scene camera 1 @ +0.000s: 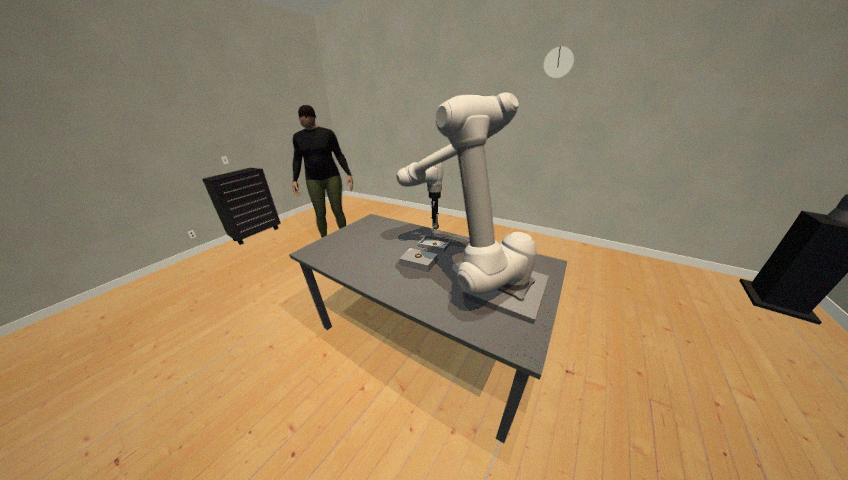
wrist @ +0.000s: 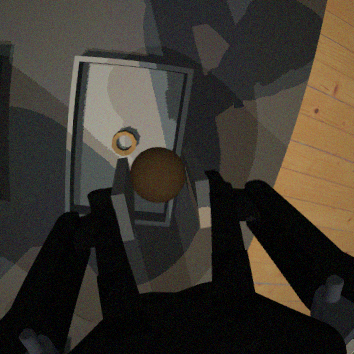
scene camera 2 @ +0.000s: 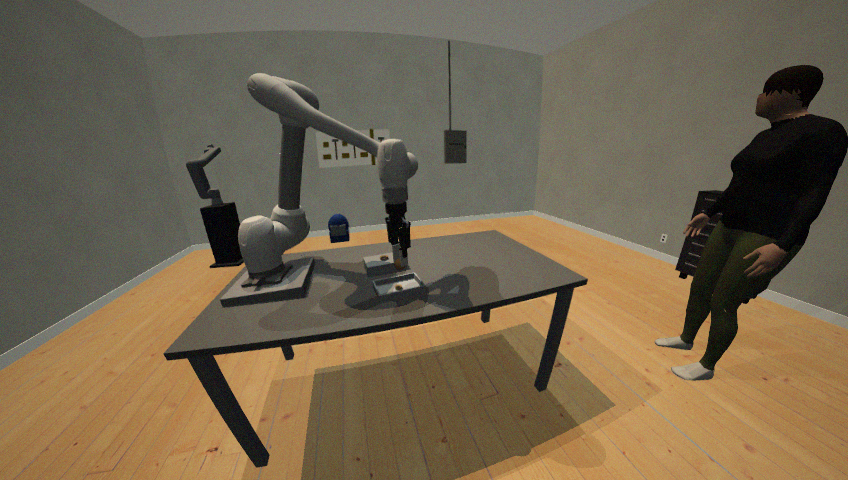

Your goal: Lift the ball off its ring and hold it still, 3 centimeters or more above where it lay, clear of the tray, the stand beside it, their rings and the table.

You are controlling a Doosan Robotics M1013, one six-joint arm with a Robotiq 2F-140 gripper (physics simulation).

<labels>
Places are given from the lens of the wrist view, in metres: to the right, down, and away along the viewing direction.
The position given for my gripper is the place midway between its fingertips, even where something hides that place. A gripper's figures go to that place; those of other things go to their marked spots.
my gripper (wrist: 156, 170): -0.02, 0.00, 0.23
orange ball (wrist: 157, 174): -0.01, 0.00, 0.21
grey tray (wrist: 117, 108): -0.07, -0.08, 0.33
The marked spots on the grey tray and the orange ball are 0.15 m apart.
</labels>
